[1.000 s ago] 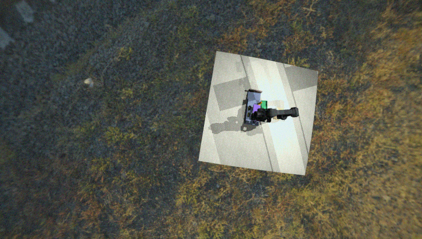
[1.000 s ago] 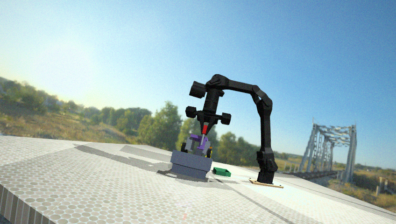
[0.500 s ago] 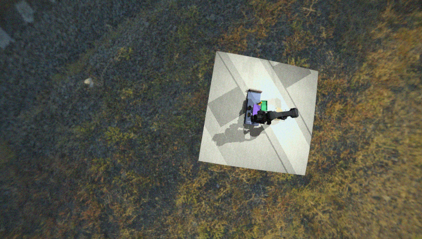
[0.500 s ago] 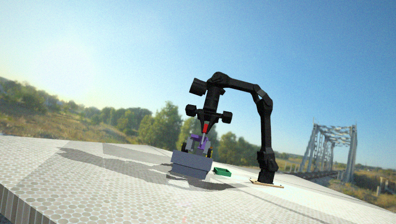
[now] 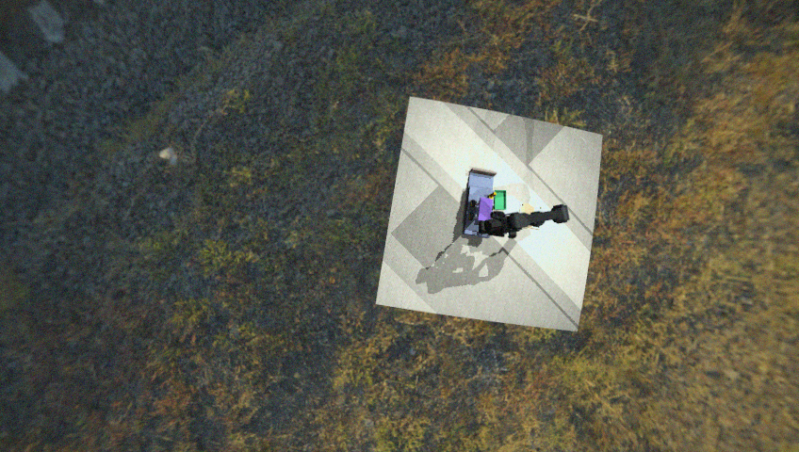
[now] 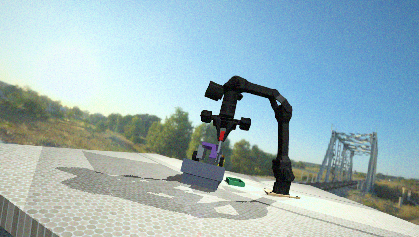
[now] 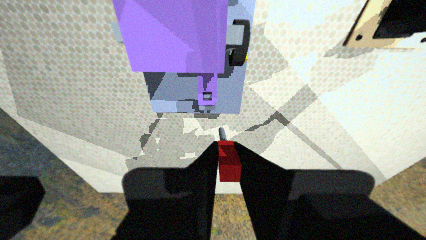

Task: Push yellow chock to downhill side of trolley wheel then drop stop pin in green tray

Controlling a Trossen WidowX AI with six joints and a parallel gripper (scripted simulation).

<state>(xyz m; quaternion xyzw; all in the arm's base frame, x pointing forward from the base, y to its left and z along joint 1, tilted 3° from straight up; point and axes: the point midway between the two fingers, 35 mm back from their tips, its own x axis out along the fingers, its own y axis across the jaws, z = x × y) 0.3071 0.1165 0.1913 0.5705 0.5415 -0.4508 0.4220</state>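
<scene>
The tray is 110 mm behind my gripper tip, 220 mm to the right of it and 180 mm below it. The rest, counted from my gripper tip: grey-blue ramp: 30 mm ahead, 120 mm to the right, 130 mm below; then purple trolley: 30 mm ahead, 120 mm to the right, 70 mm below; then red-headed stop pin: right at my gripper tip.
</scene>
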